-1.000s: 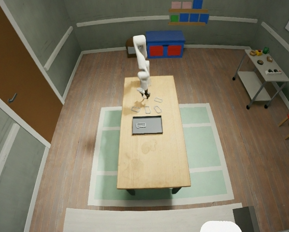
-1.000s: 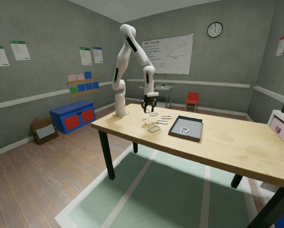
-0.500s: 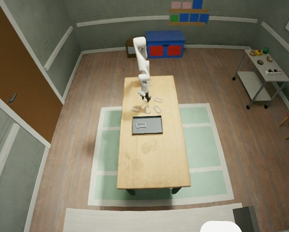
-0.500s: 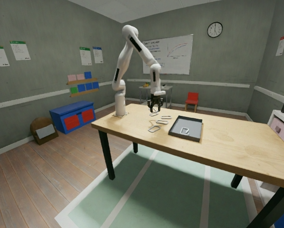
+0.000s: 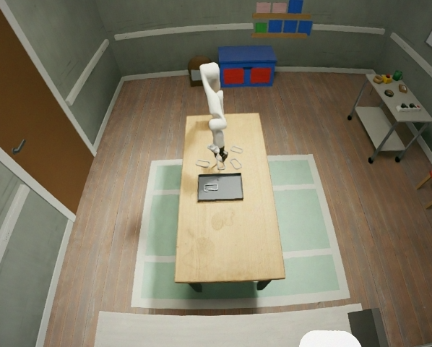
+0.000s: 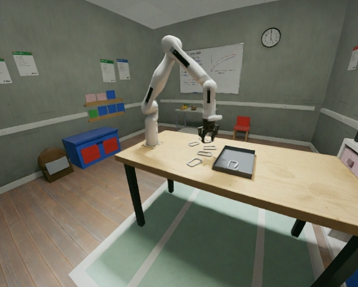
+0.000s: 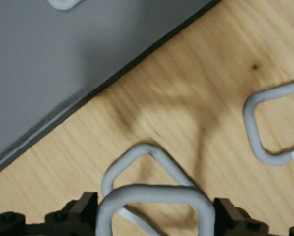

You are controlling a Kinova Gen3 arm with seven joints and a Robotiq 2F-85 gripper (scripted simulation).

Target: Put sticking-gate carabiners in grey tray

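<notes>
The grey tray is 180 mm ahead of my hand, 100 mm below it and 40 mm to the right of it.
</notes>
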